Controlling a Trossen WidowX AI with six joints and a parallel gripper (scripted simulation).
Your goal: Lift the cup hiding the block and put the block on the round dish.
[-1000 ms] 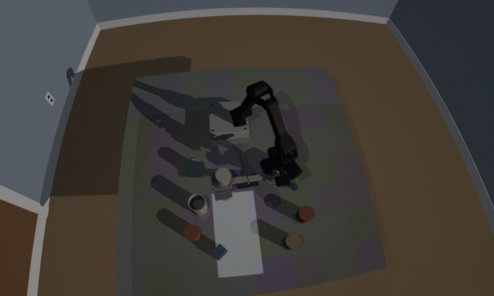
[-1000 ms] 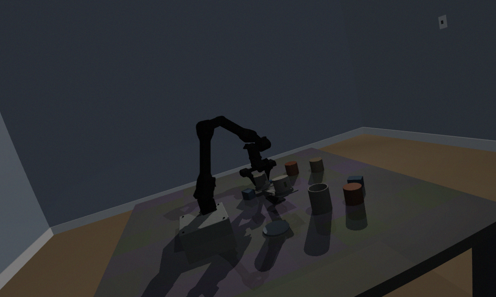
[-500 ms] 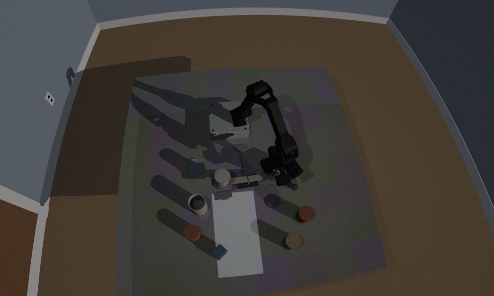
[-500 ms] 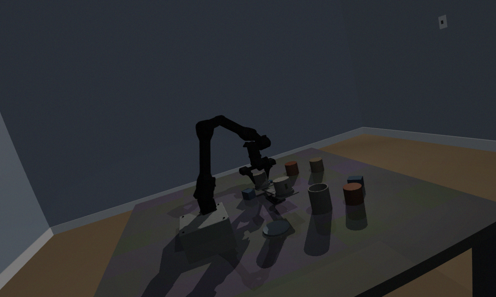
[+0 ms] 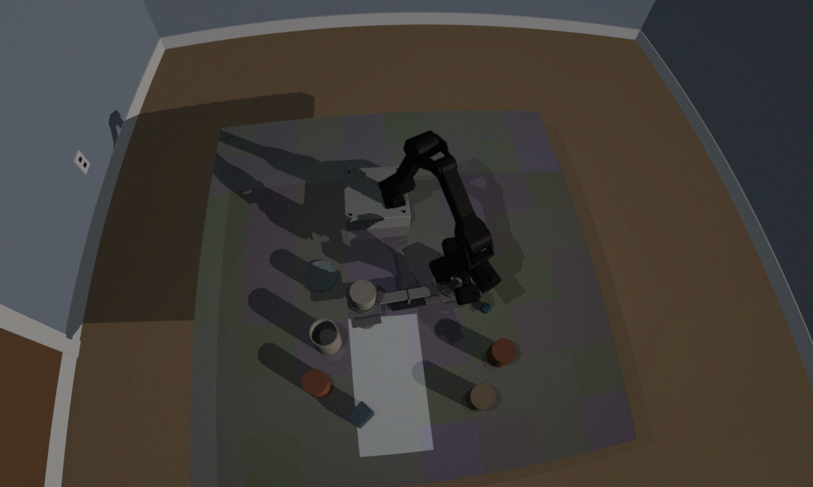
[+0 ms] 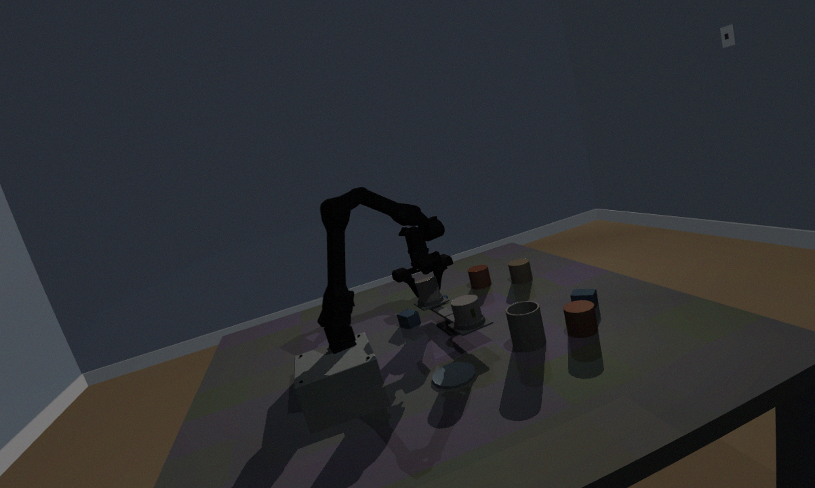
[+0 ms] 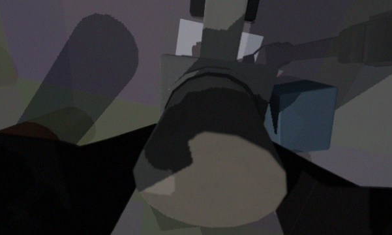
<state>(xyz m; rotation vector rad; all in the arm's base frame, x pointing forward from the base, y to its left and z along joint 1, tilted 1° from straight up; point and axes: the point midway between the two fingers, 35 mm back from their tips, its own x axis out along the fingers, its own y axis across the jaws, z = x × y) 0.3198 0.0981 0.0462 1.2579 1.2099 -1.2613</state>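
The small blue piece lies 8 cm ahead of my gripper tip, 8 cm to the left of it and 7 cm below it. Also, from my gripper tip: small balance: 1 cm behind, 14 cm to the right, 3 cm below; then cup: 2 cm to the left, 1 cm above; then round blue-grey dish: 14 cm behind, 37 cm to the right, 7 cm below.
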